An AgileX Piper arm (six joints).
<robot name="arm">
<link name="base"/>
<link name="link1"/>
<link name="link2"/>
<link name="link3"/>
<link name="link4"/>
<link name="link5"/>
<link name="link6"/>
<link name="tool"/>
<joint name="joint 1" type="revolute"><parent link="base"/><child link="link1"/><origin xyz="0 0 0.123"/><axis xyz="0 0 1"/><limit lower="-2.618" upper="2.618"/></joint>
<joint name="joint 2" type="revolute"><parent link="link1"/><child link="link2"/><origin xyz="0 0 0" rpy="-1.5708 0 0"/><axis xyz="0 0 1"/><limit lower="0" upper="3.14"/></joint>
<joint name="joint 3" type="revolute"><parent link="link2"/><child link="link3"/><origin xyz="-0.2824 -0.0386 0"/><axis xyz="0 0 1"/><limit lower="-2.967" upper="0"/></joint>
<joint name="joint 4" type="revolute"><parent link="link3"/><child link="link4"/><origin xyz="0.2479 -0.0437 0" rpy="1.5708 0 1.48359"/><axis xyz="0 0 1"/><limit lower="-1.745" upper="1.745"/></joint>
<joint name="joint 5" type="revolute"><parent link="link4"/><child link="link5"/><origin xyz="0 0 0" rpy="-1.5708 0 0"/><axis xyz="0 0 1"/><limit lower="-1.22" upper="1.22"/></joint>
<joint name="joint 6" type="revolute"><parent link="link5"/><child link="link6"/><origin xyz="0 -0.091 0" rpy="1.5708 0 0"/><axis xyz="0 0 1"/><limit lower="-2.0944" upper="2.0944"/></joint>
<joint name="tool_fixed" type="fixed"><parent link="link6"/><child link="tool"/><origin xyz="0 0 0"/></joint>
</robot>
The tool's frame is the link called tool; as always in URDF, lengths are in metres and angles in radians.
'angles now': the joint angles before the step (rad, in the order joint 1, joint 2, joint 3, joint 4, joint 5, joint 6). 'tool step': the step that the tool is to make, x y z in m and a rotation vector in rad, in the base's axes. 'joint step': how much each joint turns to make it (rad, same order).
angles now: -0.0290, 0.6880, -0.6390, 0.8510, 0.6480, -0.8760
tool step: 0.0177, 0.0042, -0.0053, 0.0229, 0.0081, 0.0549
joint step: -0.0003, 0.0851, 0.0000, 0.1474, -0.0018, -0.1565
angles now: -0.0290, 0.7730, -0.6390, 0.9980, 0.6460, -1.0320
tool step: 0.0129, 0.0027, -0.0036, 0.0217, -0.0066, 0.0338
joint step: -0.0002, 0.0612, -0.0002, 0.1201, -0.0019, -0.1262
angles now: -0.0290, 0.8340, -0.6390, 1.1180, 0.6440, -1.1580
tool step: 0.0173, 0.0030, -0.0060, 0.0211, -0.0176, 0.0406
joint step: 0.0004, 0.0830, -0.0001, 0.1599, 0.0037, -0.1807
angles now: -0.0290, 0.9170, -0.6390, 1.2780, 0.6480, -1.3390
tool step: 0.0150, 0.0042, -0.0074, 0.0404, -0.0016, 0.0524
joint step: -0.0001, 0.0818, -0.0001, 0.1456, 0.0411, -0.1506
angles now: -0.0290, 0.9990, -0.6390, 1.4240, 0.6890, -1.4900
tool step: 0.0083, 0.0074, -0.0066, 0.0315, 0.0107, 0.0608
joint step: 0.0212, 0.0579, 0.0001, 0.0780, 0.0418, -0.0790
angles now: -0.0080, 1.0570, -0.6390, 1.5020, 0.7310, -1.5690
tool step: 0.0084, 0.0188, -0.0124, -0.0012, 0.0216, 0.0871
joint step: 0.0891, 0.0752, 0.0000, 0.0602, -0.0040, -0.0802
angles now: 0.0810, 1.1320, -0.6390, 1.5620, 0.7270, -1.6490
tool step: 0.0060, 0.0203, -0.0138, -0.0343, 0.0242, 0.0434
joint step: 0.1090, 0.0640, -0.0002, 0.0436, -0.0719, -0.0566
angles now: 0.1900, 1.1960, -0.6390, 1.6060, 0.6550, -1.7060
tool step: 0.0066, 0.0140, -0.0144, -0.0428, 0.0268, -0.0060
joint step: 0.0800, 0.0591, 0.0001, 0.0513, -0.0910, -0.0504
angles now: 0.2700, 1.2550, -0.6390, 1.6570, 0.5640, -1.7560
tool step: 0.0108, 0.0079, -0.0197, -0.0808, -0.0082, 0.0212
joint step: 0.0331, 0.0840, -0.0021, 0.0598, -0.0450, -0.1408
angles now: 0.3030, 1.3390, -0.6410, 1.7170, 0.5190, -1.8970
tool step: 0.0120, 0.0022, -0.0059, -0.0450, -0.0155, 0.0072
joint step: -0.0001, 0.0539, -0.0309, 0.0058, -0.0179, -0.0558
